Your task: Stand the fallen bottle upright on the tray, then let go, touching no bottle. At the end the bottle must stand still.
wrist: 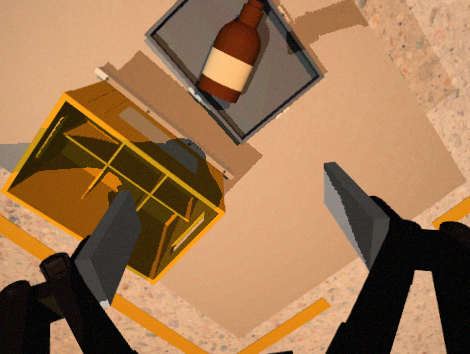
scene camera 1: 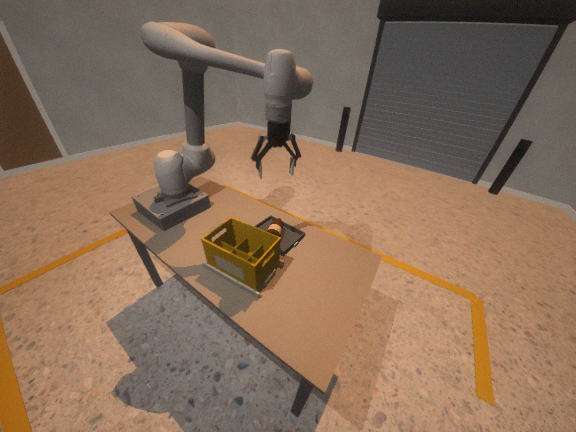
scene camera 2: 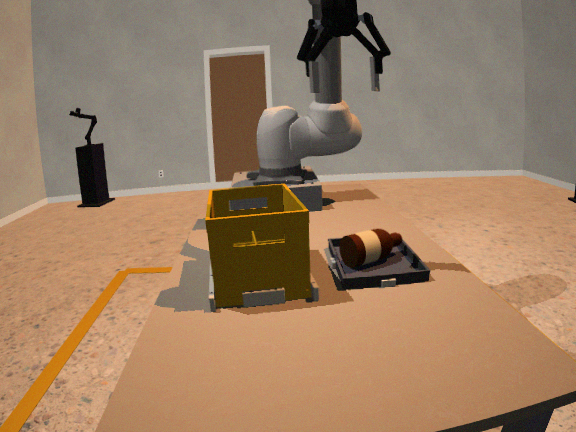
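Observation:
A brown bottle with a cream label lies on its side in the dark, low-walled tray. In the wrist view its neck points to the top and slightly right; its base is near the tray wall that faces the crate. My gripper is wide open and empty, high above the table, apart from the bottle and tray. In the wrist view the bottle lies above the space between the fingers. The bottle's underside is hidden.
A yellow crate with inner dividers stands beside the tray on the table, with a grey rail along its side. A black pedestal stands far back left.

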